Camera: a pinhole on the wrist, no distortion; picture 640 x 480 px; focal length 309.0 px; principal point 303.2 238.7 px. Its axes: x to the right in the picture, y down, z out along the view. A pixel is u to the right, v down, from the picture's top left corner.
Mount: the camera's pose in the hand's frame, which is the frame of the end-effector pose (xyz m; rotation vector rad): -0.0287 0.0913 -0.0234 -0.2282 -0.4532 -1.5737
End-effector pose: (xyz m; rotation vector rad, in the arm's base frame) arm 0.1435 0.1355 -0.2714 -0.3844 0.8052 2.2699
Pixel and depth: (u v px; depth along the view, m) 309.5 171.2 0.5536
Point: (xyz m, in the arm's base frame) 0.0646 0.1401 0.3233
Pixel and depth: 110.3 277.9 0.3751
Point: -0.1747 0.0074 0.1096
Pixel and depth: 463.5 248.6 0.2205
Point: 0.1194 0.2040 -0.0385
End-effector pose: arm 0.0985 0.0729 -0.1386 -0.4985 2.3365 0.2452
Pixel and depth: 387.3 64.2 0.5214
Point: 0.5712 0.4941 -0.1897
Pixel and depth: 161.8 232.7 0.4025
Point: 0.1318 0.5640 -0.2584
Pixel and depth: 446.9 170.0 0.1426
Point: 0.1943 0.2188 -0.1701
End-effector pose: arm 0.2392 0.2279 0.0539 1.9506 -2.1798 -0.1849
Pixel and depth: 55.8 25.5 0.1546
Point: -0.0169 0.4025 0.0585
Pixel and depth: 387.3 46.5 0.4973
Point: 0.0055 0.6335 -0.3560
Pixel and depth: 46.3 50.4 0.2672
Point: -0.1548 0.4797 0.0349
